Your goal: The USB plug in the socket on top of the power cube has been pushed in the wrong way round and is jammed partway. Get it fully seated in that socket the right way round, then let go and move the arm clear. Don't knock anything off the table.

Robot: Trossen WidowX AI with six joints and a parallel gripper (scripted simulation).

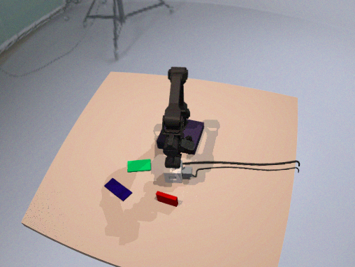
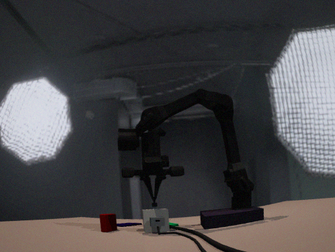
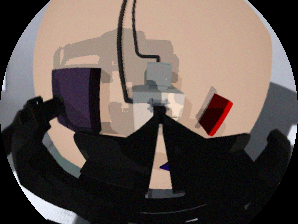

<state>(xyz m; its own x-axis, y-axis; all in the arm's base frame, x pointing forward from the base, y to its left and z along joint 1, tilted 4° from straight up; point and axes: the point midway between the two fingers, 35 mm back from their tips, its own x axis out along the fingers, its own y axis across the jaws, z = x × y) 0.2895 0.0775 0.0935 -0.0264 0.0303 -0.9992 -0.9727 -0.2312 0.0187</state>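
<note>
The dark USB plug is 1 cm below my gripper tip. From my gripper tip the other things lie so: flat blue block (16 cm ahead, 25 cm to the right, 11 cm below); green block (20 cm to the right, 10 cm below); red block (15 cm ahead, 1 cm to the left, 8 cm below).
</note>
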